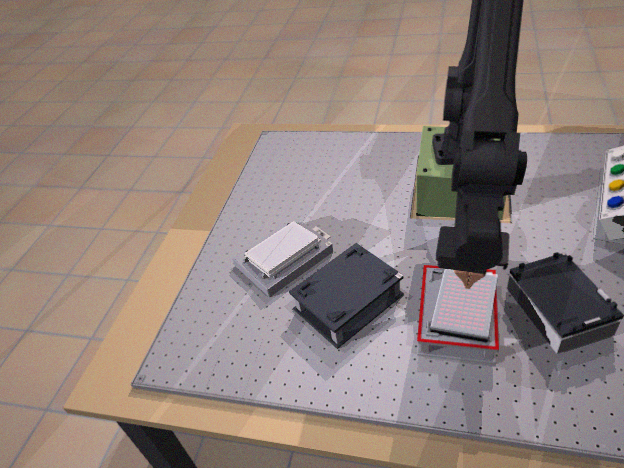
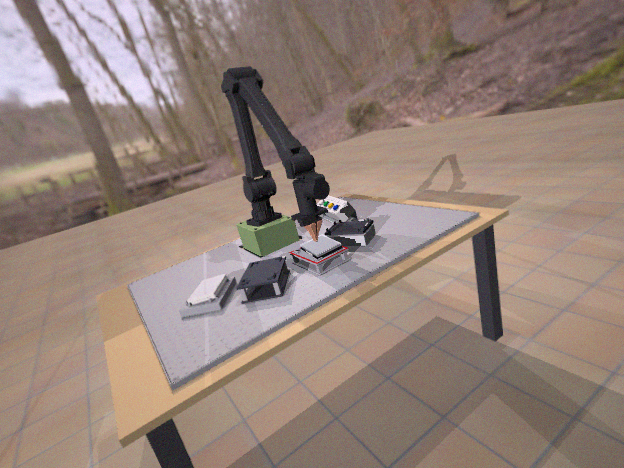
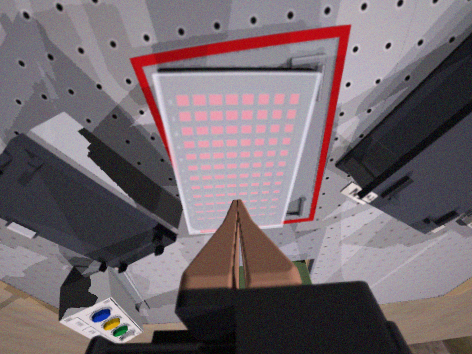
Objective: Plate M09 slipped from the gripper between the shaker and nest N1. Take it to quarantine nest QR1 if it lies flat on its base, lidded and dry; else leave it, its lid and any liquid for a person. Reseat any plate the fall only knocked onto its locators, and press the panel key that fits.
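Pixels of known places: gripper, fingertip midpoint: (image 1: 467, 285) (image 2: 315, 241) (image 3: 237, 205); arm's base, origin of the base link: (image 2: 264, 220).
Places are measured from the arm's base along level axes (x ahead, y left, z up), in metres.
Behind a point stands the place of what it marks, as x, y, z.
Note:
A plate with pink wells (image 1: 464, 307) @(0.377, -0.056, -0.034) (image 2: 321, 245) @(0.376, -0.060, -0.034) (image 3: 232, 145) @(0.384, -0.056, -0.034) rests inside a red-outlined nest (image 1: 421, 302) @(0.347, -0.120, -0.054) (image 2: 302, 258) @(0.343, -0.120, -0.056) (image 3: 332, 120) @(0.371, -0.125, -0.053). It looks skewed, with a dark gap under one short edge; I cannot tell whether it is lidded or fully seated. My gripper (image 1: 468, 287) @(0.334, -0.044, -0.032) (image 2: 316, 240) @(0.334, -0.044, -0.032) (image 3: 237, 205) @(0.334, -0.044, -0.032) is shut and empty, with its tips over the plate's arm-side end; contact is unclear. A button panel (image 1: 612, 232) @(0.191, 0.236, -0.071) (image 2: 343, 215) @(0.192, 0.240, -0.060) (image 3: 77, 321) @(0.175, 0.265, -0.017) has green, yellow and blue keys. I cannot read plate M09's name, and no liquid is discernible.
A dark raised stand (image 1: 347, 289) @(0.322, -0.243, -0.041) (image 2: 264, 269) @(0.307, -0.238, -0.041) (image 3: 425, 170) @(0.312, -0.194, -0.041), with a partly legible N label, is beside the red-outlined nest. A dark-topped unit (image 1: 567, 297) @(0.361, 0.104, -0.039) (image 2: 350, 227) @(0.359, 0.097, -0.039) (image 3: 65, 200) @(0.376, 0.088, -0.039) flanks its other side. A white-topped plate (image 1: 282, 247) @(0.200, -0.370, -0.051) (image 2: 207, 291) @(0.227, -0.391, -0.050) sits on a grey base farther left.

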